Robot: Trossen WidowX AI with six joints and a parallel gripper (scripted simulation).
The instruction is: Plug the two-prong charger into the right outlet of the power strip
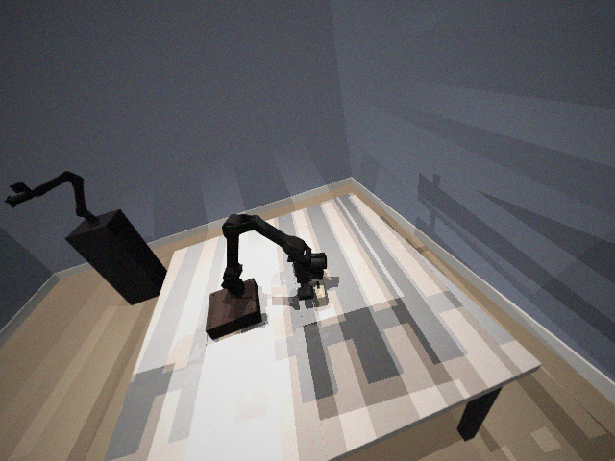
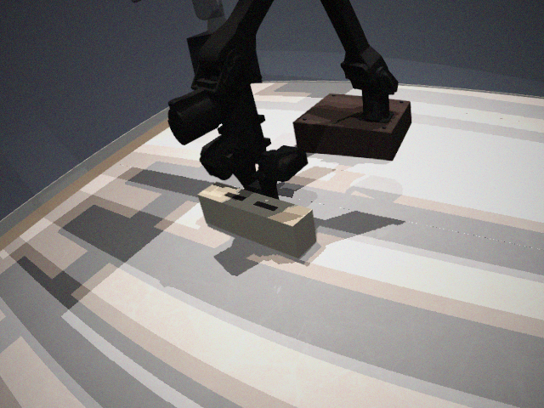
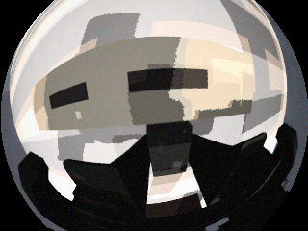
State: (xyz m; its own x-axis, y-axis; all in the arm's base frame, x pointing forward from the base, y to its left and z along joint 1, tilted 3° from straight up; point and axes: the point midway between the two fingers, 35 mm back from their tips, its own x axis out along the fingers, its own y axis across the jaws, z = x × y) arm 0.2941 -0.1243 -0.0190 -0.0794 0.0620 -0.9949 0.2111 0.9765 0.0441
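Right now my gripper tip is 20 mm short of the two-prong charger and 10 mm below it.
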